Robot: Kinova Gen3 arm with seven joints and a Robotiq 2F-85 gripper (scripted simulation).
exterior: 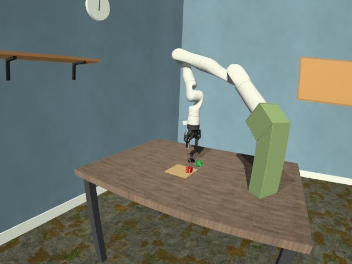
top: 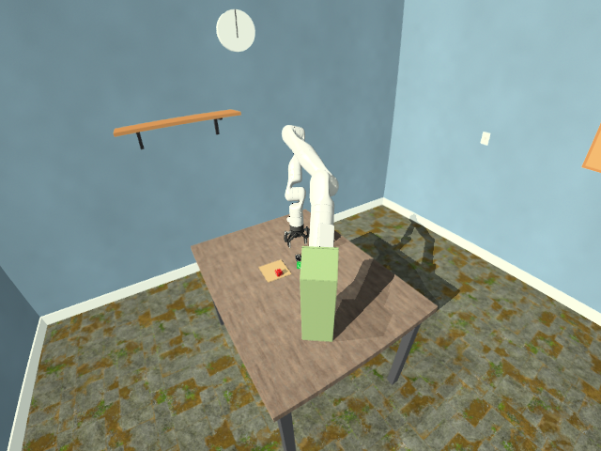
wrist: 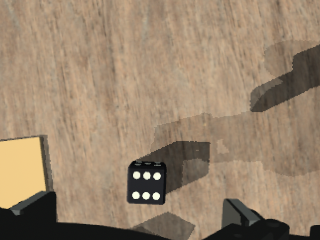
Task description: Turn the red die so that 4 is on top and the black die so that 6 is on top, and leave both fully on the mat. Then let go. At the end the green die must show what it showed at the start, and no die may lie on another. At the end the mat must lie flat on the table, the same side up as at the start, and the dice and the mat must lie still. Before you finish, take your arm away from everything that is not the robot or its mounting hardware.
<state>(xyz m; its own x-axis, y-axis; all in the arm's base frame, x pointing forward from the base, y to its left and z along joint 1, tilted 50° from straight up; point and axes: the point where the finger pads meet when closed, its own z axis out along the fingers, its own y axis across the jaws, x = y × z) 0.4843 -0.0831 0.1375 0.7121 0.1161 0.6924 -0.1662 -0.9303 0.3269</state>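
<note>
Right now the black die is 9 cm below my hand. The rest, counted from my hand: tan mat: 16 cm to the left, 11 cm below, 1 cm behind; then green die: 9 cm below, 6 cm behind, 3 cm to the left; then red die: 16 cm to the left, 9 cm below, 6 cm behind.
</note>
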